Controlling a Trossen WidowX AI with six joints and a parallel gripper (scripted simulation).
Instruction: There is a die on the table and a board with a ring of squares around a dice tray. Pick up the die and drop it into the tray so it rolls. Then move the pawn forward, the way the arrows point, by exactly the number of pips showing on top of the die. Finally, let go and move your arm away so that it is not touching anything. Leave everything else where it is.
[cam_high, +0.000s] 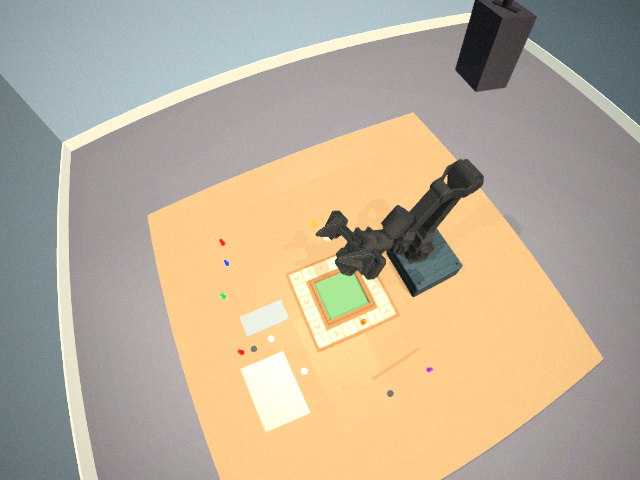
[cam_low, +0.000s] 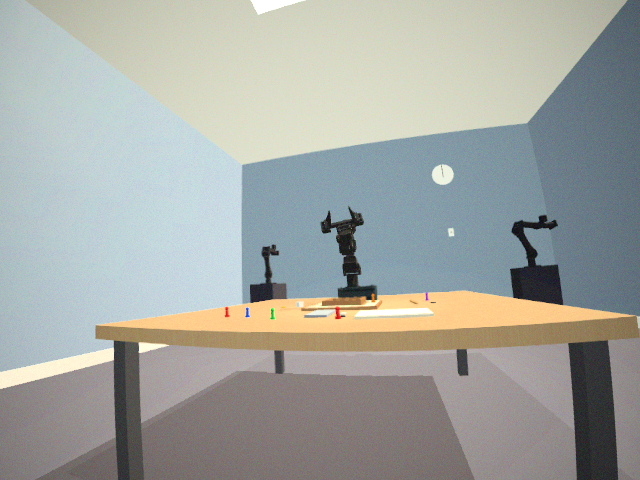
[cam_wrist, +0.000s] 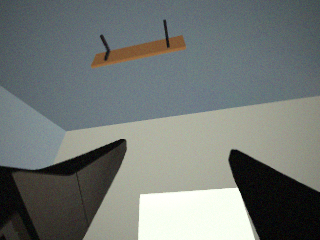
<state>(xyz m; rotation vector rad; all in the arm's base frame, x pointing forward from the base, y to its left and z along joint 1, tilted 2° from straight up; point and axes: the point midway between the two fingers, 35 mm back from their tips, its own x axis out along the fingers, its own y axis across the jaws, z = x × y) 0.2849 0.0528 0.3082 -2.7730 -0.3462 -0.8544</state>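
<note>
Right now the white die is 400 mm below my gripper tip, 230 mm to the right of it and 60 mm behind it. From my gripper tip the other things lie so: orange pawn 380 mm below, 100 mm to the left, 80 mm behind; grey card 410 mm below, 220 mm ahead, 10 mm to the right; green dice tray 400 mm below, 40 mm behind, 10 mm to the right.
</note>
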